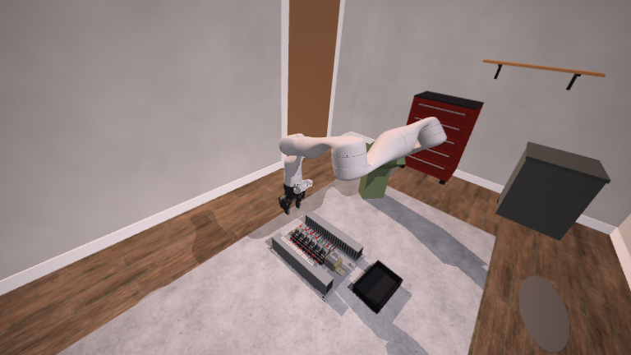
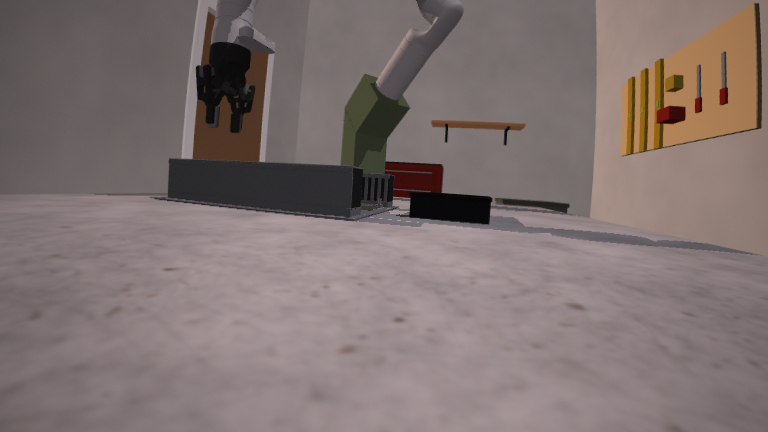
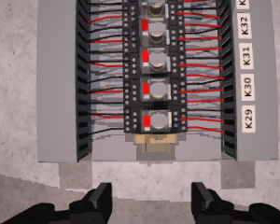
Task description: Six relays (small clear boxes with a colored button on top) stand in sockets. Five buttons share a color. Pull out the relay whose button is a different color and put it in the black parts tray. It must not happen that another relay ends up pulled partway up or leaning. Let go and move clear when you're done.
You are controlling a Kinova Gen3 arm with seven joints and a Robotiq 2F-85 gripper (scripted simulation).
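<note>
The relay is 2 cm behind my hand, 17 cm to the left of it and 9 cm below it. Also, from my hand: black parts tray 10 cm behind, 42 cm to the left, 12 cm below.
</note>
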